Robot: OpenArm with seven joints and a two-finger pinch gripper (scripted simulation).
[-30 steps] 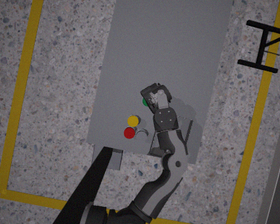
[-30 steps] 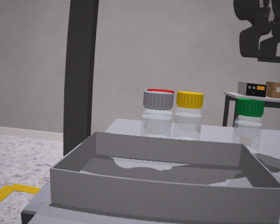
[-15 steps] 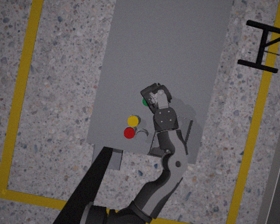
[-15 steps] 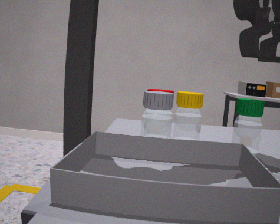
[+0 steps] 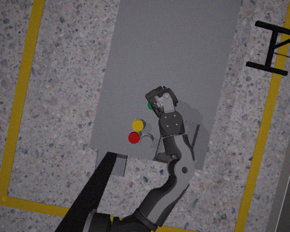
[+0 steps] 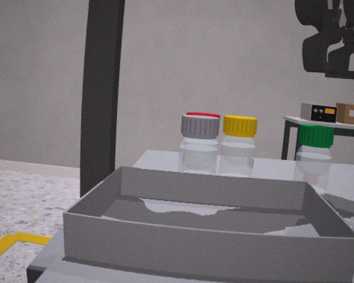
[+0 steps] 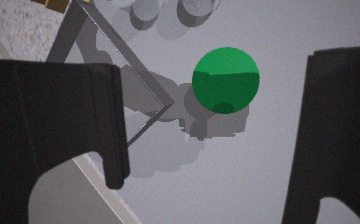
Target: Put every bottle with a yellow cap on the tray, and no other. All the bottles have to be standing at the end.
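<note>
Now: hand 12 cm past the yellow-capped bottle, 7 cm to the right of it and 14 cm above it. Also, from my hand: green-capped bottle 1 cm behind, 1 cm to the left, 14 cm below; grey-capped bottle 19 cm behind, 2 cm to the left, 14 cm below; red-capped bottle 18 cm behind, 8 cm to the left, 14 cm below.
</note>
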